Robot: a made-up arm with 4 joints.
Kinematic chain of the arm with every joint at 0, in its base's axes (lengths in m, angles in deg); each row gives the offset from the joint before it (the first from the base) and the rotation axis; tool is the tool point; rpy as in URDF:
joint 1: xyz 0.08 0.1 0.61 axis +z
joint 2: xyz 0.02 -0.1 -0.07 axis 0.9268 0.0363 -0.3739
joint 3: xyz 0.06 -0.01 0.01 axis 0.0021 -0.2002 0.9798
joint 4: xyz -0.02 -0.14 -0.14 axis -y
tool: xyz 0.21 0.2 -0.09 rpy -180 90 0
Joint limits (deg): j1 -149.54..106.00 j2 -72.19..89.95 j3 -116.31..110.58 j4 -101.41..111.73
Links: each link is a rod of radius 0.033 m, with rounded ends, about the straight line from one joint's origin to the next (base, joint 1, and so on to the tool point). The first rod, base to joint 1, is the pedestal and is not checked.
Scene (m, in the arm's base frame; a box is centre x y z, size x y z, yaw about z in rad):
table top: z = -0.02
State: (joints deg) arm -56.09 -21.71 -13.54 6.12
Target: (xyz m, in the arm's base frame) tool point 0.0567 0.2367 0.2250
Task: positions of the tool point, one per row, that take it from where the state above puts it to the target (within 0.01 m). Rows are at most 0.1 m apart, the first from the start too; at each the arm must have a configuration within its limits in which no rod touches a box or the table.
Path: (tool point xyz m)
1: 0.1994 -0.1740 0.3153
2: 0.2571 -0.1204 0.2903
3: 0.2948 -0.0511 0.2677
4: 0.3079 0.0263 0.2484
5: 0.2946 0.1029 0.2333
6: 0.2565 0.1692 0.2230
7: 0.1986 0.2170 0.2180
8: 0.1288 0.2404 0.2186
9: 0.0567 0.2367 0.2250

